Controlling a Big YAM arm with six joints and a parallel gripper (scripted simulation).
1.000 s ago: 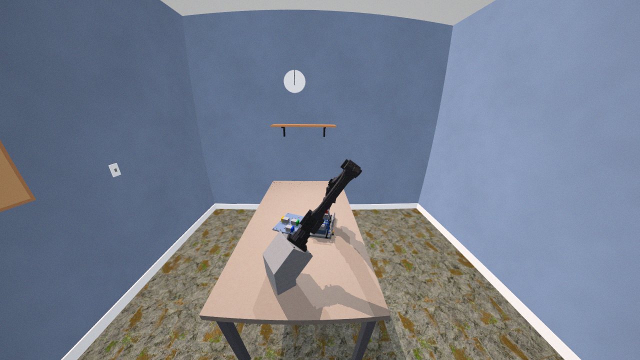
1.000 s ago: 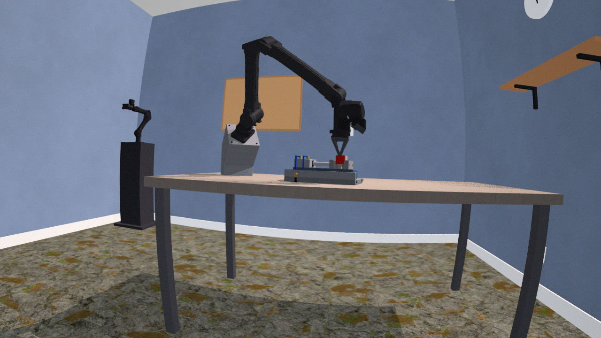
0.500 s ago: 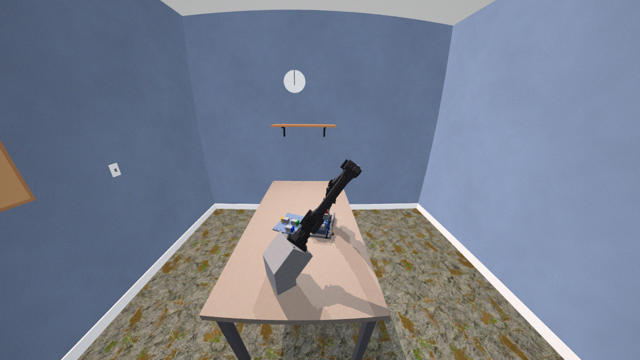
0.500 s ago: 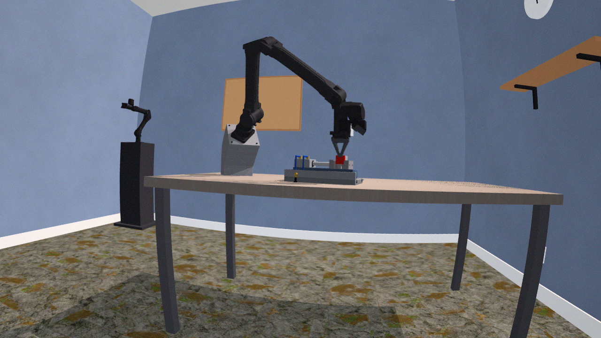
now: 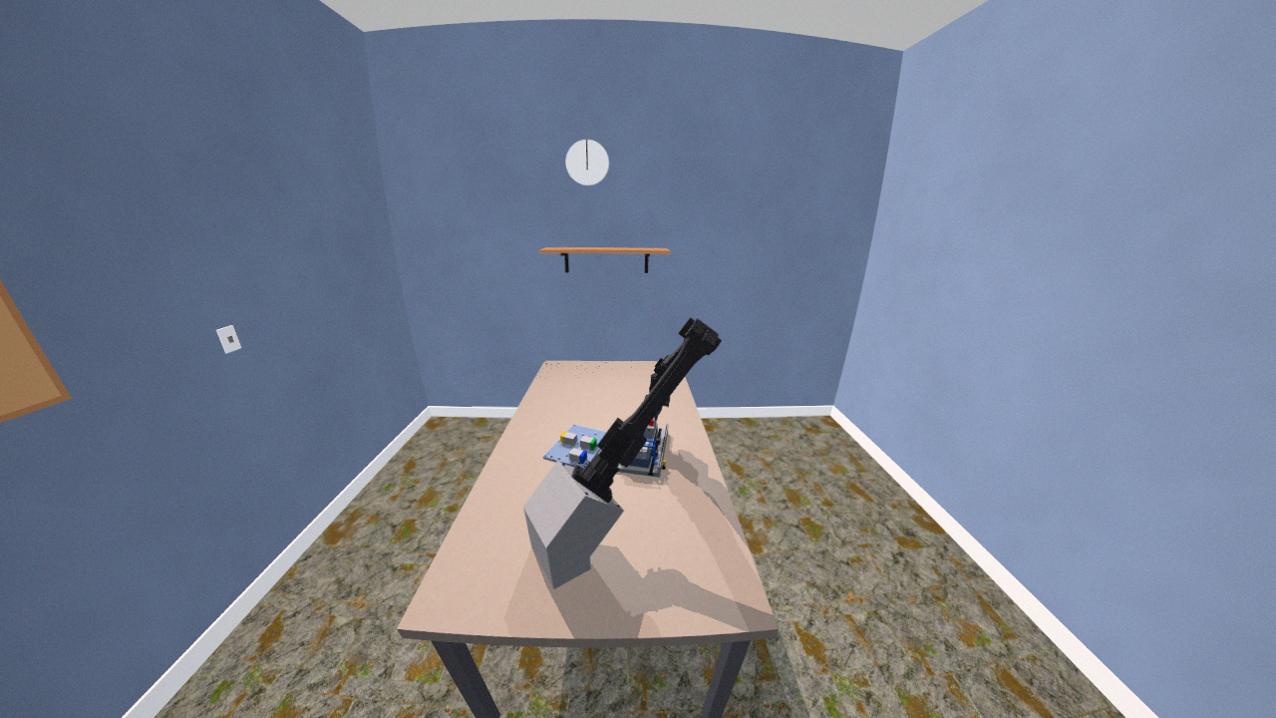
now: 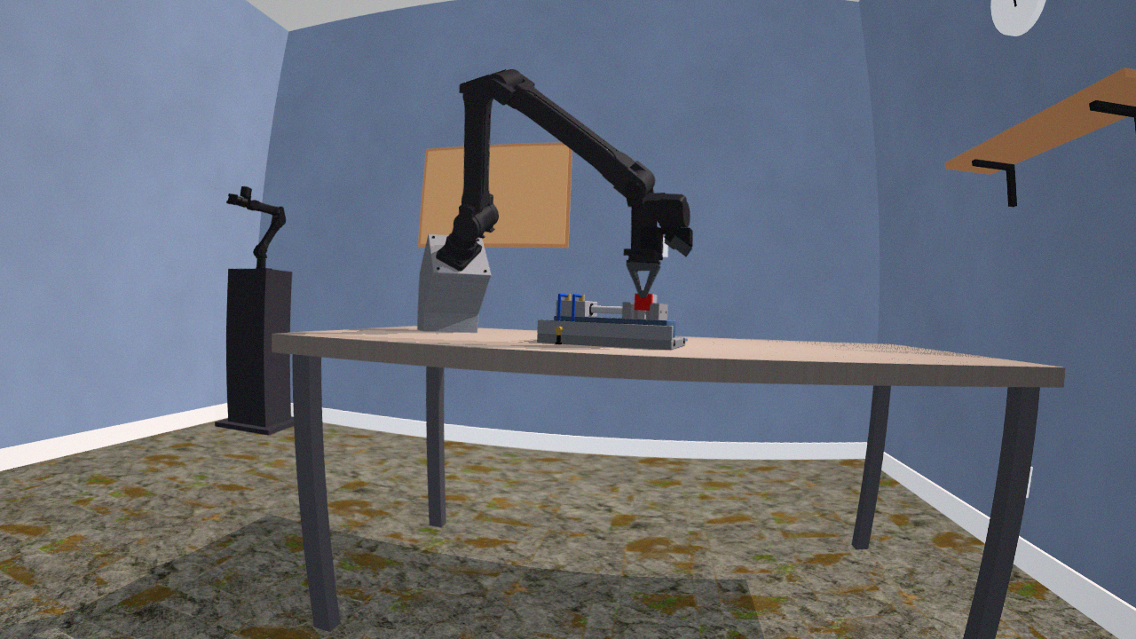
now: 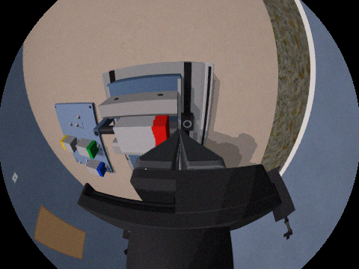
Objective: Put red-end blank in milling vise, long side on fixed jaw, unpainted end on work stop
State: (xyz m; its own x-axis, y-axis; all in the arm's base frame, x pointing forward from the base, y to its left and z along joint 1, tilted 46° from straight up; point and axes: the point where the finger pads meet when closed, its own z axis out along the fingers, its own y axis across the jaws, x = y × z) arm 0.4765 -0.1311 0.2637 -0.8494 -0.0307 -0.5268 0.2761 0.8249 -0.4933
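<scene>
Now: hand 3 cm short of the work stop, 10 cm to the right of it and 3 cm above it. The rest, counted from my hand: green-ended blank (2 cm behind, 28 cm to the left, 9 cm below); then blue plate (32 cm to the left, 11 cm below); then vise (5 cm behind, 7 cm to the left, 8 cm below).
</scene>
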